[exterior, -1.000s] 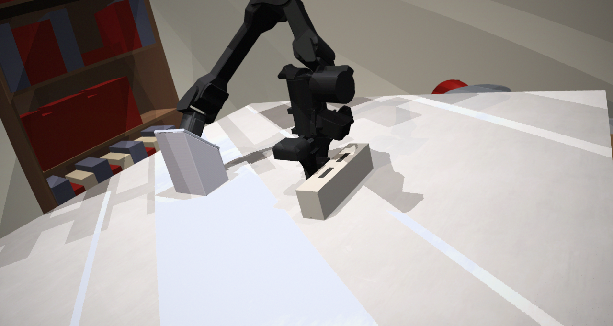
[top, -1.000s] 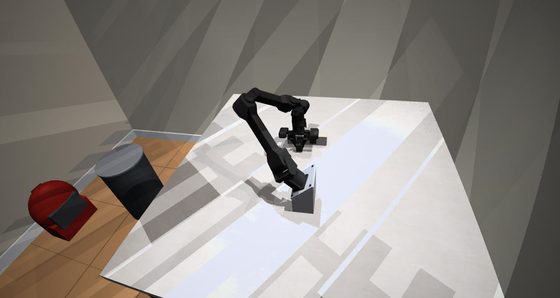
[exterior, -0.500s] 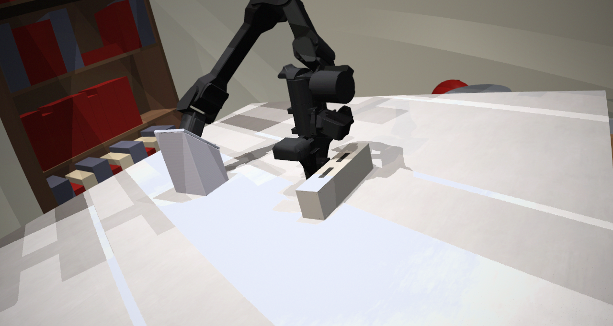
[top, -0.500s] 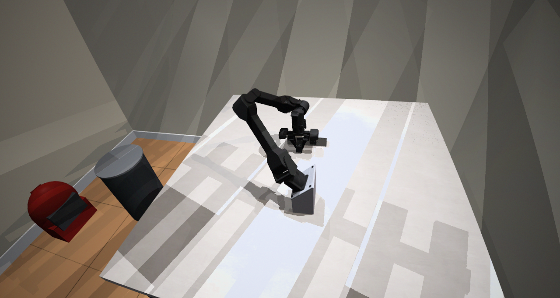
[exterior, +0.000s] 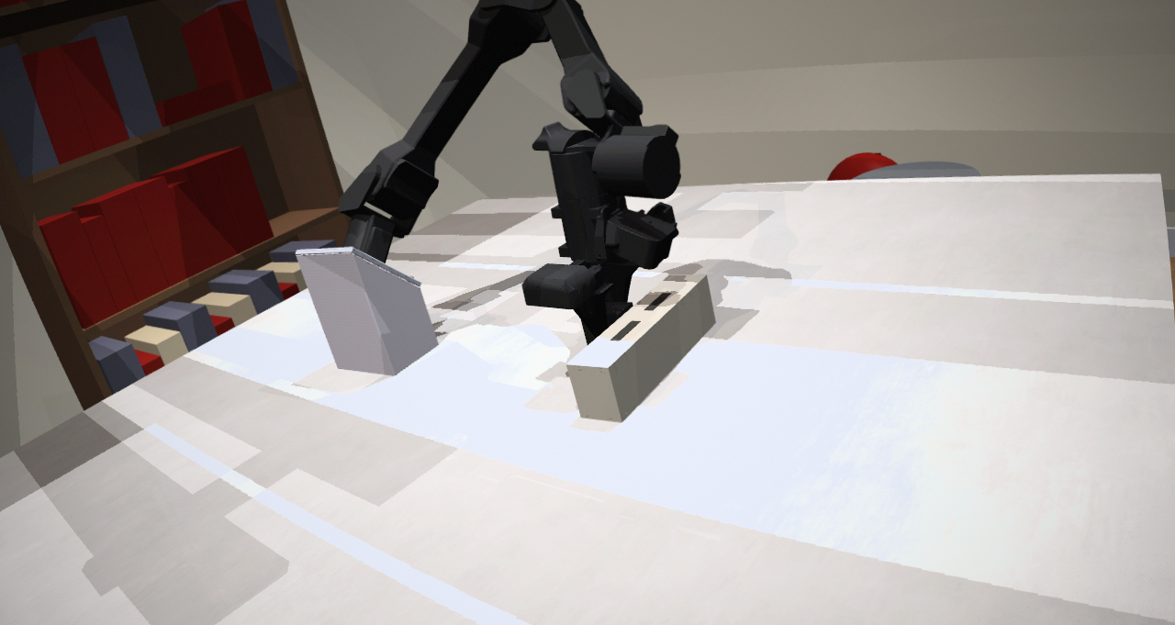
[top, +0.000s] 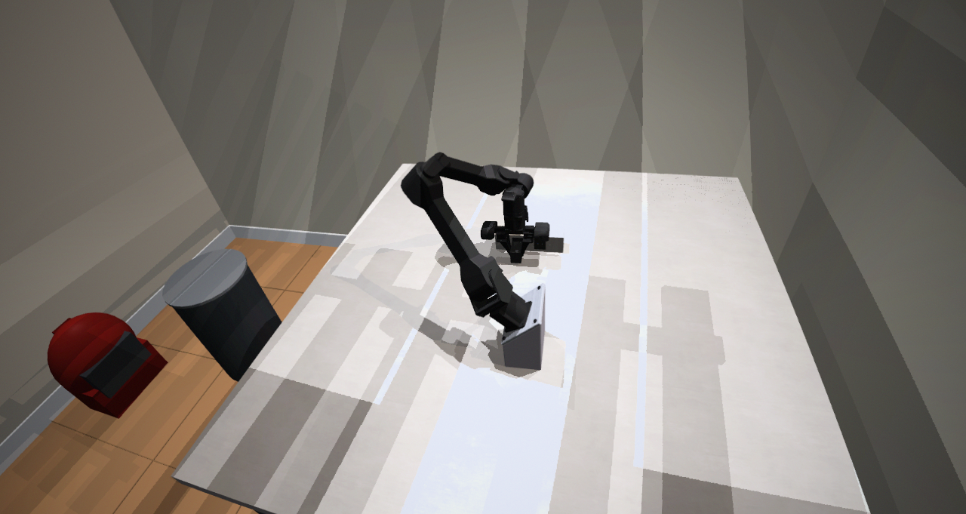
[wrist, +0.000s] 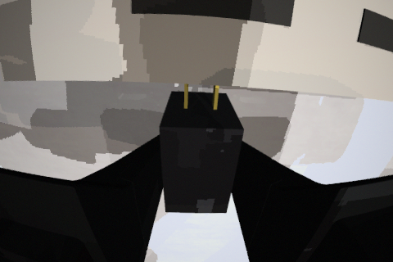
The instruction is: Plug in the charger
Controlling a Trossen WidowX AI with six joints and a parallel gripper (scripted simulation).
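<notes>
The black two-prong charger is 20 mm ahead of my gripper tip and 10 mm above it.
</notes>
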